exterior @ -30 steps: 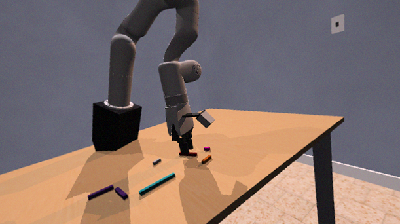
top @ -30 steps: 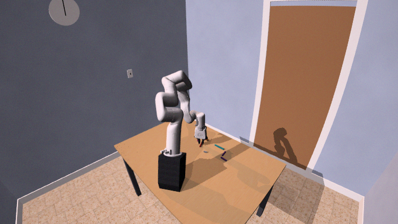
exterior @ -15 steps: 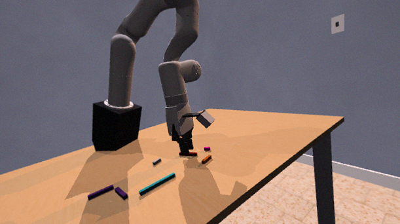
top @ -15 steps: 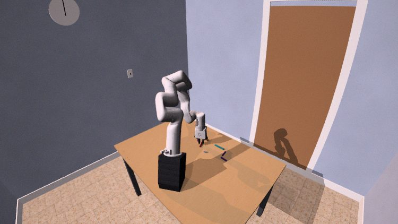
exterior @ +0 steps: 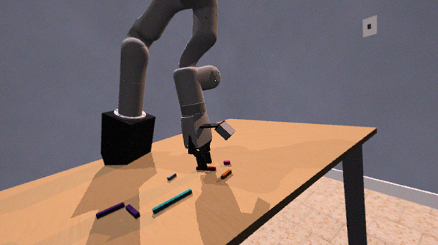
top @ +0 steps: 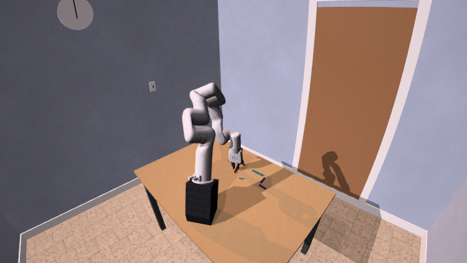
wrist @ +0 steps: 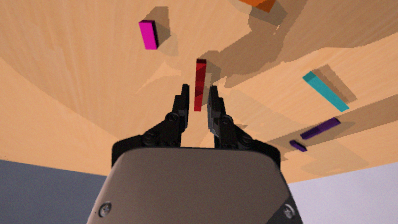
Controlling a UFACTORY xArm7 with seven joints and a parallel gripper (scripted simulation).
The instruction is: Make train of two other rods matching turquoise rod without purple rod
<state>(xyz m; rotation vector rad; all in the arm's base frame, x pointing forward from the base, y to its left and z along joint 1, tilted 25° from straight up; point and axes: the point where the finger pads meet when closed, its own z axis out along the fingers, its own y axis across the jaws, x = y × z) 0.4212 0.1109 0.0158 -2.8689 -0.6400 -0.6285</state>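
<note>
The red rod is 3 cm below my hand. From my hand the other things lie so: orange rod (9 cm ahead, 2 cm to the left, 3 cm below); then magenta rod (3 cm ahead, 7 cm to the left, 3 cm below); then grey rod (5 cm behind, 10 cm to the right, 3 cm below).
</note>
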